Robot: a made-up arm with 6 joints.
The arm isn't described. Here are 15 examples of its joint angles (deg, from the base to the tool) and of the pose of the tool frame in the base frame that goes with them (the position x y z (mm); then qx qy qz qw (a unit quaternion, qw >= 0)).
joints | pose
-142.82 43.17 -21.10 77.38 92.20 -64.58 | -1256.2 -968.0 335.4 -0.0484 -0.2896 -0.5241 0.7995
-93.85 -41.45 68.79 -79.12 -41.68 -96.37 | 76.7 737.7 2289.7 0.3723 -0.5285 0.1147 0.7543
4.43 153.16 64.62 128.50 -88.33 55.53 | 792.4 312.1 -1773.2 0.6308 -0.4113 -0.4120 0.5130
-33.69 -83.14 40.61 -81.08 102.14 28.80 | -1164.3 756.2 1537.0 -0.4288 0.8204 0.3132 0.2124
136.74 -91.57 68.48 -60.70 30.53 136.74 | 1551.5 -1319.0 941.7 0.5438 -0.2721 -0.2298 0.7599
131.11 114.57 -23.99 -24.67 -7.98 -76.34 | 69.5 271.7 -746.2 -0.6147 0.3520 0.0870 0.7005
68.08 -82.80 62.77 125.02 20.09 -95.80 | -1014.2 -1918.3 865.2 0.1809 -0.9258 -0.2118 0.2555
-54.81 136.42 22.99 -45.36 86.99 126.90 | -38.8 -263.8 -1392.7 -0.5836 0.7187 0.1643 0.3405
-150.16 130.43 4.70 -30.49 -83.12 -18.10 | -224.5 125.7 -1168.9 -0.9965 -0.0166 0.0031 0.0813
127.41 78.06 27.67 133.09 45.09 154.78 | -1431.6 1393.0 -139.2 -0.3156 0.5713 0.6291 0.4222
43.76 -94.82 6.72 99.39 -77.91 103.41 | -1262.1 -1084.4 1202.2 -0.8229 0.2712 -0.1461 0.4774
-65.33 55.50 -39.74 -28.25 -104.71 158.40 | 109.8 -763.3 -55.2 0.2402 -0.2859 0.6237 0.6867
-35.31 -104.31 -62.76 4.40 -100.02 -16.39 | -451.0 -49.1 719.9 0.0022 0.3072 -0.2726 0.9117
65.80 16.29 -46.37 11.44 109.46 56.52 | 625.3 686.0 546.9 -0.2573 -0.7666 0.2667 0.5244
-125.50 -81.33 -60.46 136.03 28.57 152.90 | 377.4 -2.6 1067.0 0.0531 -0.3882 -0.7835 0.4823
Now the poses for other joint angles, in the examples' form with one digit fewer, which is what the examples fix.
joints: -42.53 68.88 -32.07 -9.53 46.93 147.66
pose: 466 -791 -295 -0.691 0.351 0.548 0.313
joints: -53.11 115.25 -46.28 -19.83 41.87 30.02
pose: -189 -212 -412 0.130 0.739 0.006 0.661
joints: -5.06 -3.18 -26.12 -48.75 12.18 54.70
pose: 822 -264 821 -0.297 -0.048 -0.028 0.953
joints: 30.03 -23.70 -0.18 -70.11 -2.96 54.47
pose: 619 265 1493 0.014 -0.410 0.251 0.877
